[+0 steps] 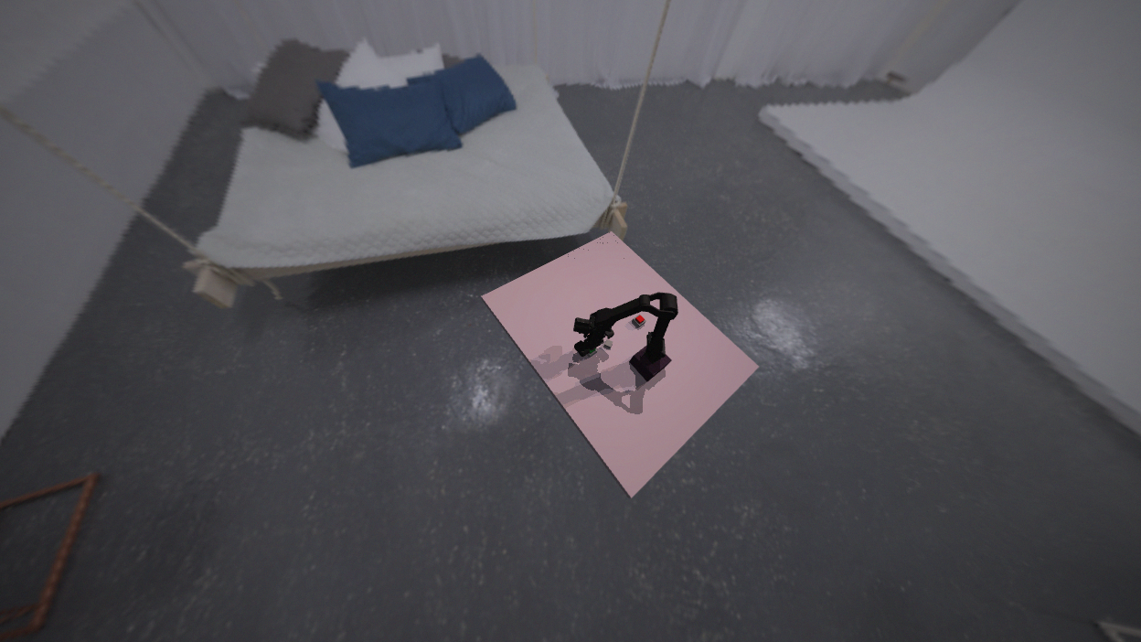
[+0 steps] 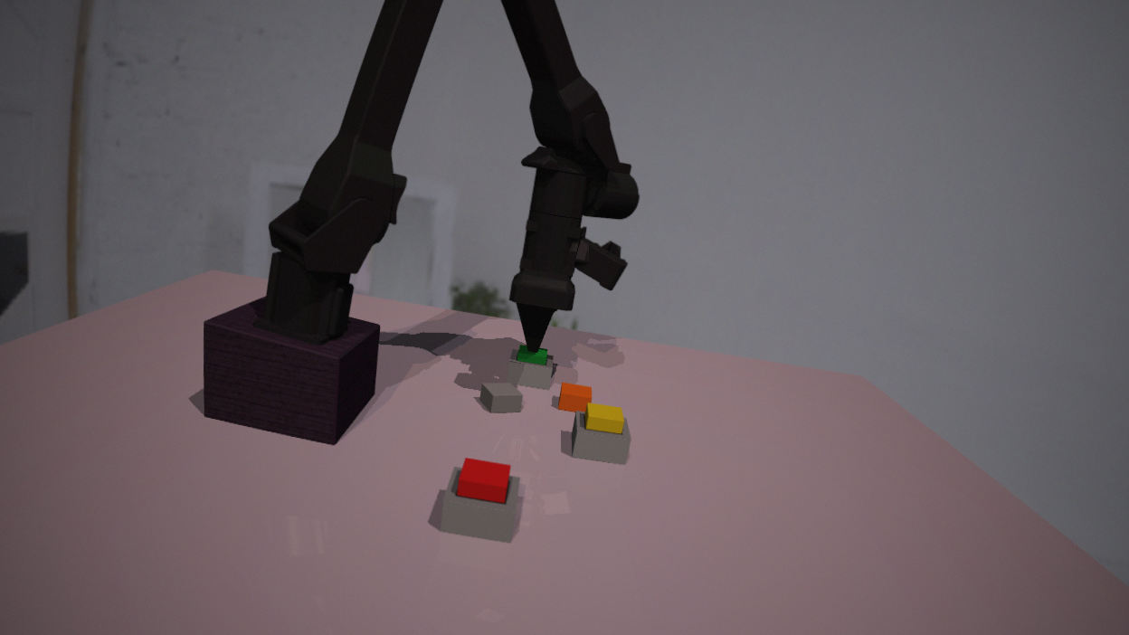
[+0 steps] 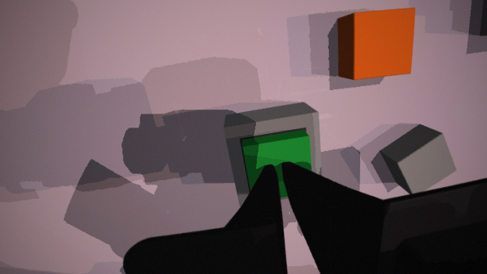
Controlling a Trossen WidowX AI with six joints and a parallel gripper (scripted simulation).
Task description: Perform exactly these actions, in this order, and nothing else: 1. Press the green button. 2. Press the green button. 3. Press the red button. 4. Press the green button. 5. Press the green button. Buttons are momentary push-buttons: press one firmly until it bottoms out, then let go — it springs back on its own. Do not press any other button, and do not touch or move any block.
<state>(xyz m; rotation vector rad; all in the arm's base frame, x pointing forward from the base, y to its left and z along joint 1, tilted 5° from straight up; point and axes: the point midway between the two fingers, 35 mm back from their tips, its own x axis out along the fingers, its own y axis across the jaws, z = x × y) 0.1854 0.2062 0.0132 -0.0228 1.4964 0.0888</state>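
Now: gripper tip 1 cm above the green button. Round my gripper tip: orange block 6 cm ahead, 6 cm to the right, 3 cm below; grey block 2 cm behind, 10 cm to the right, 3 cm below; yellow button 8 cm ahead, 16 cm to the right.
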